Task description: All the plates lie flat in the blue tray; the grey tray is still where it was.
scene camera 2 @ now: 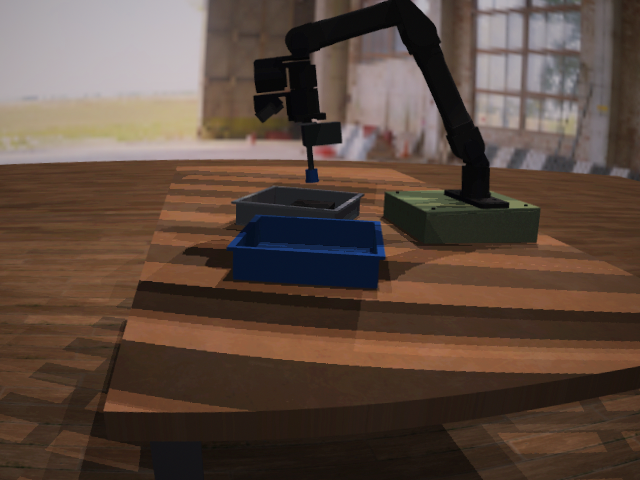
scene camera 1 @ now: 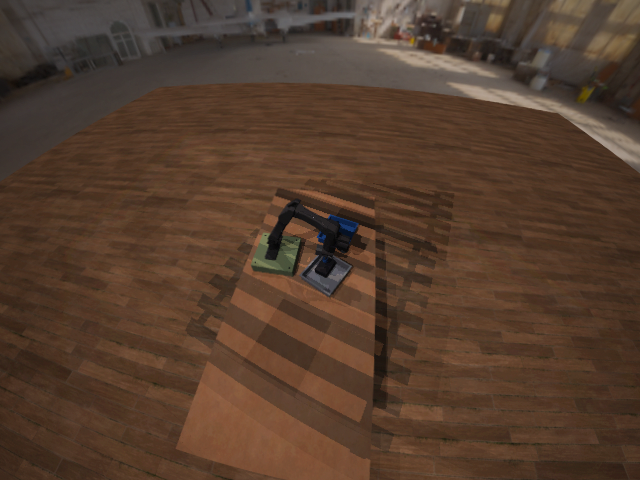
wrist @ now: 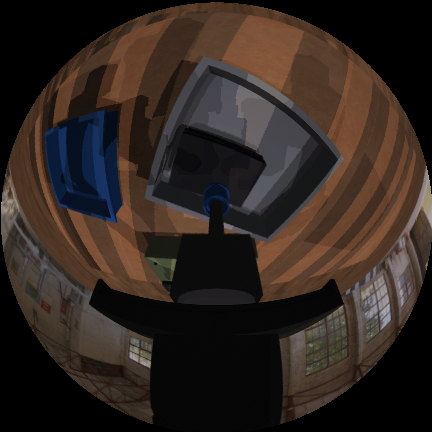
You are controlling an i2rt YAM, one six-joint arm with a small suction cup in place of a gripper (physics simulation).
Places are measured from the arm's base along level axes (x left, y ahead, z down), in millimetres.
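Pixels of known places: hand at its tool point: [scene camera 2: 312,181] [scene camera 1: 324,260] [wrist: 215,194]; arm's base at its link origin: [scene camera 2: 475,200] [scene camera 1: 274,247].
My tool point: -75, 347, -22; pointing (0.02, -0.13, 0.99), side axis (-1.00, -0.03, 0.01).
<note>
Ahead of a thing's pixels: the offset from my tool point to its top centre, as dx, dy, dz. Level surfaces: height alone.
My gripper, a small blue suction cup [scene camera 1: 325,259] [scene camera 2: 311,181] [wrist: 216,192], hangs above the grey tray with a gap below it and holds nothing. The grey tray @(-45, +13, +40) [scene camera 1: 333,284] [scene camera 2: 249,214] [wrist: 300,185] sits on the table. Black square plates @(+2, +2, +50) [scene camera 1: 324,267] [scene camera 2: 316,204] [wrist: 215,160] lie in it, toward one corner; dark edges in the wrist view look like a stack, but their count is unclear. The blue tray @(+299, +59, +40) [scene camera 1: 348,223] [scene camera 2: 305,268] [wrist: 85,202] stands beside the grey tray. No plate shows in its visible interior; part of it is hidden behind the arm in scene camera 1.
The arm rises from a green base block [scene camera 1: 286,250] [scene camera 2: 480,227] [wrist: 162,250] beside the two trays. Both trays have raised walls. In scene camera 2 the blue tray stands in front of the grey one, near it. Striped shadows cross the wooden table @(dz +90) [scene camera 1: 289,372] [scene camera 2: 258,361].
</note>
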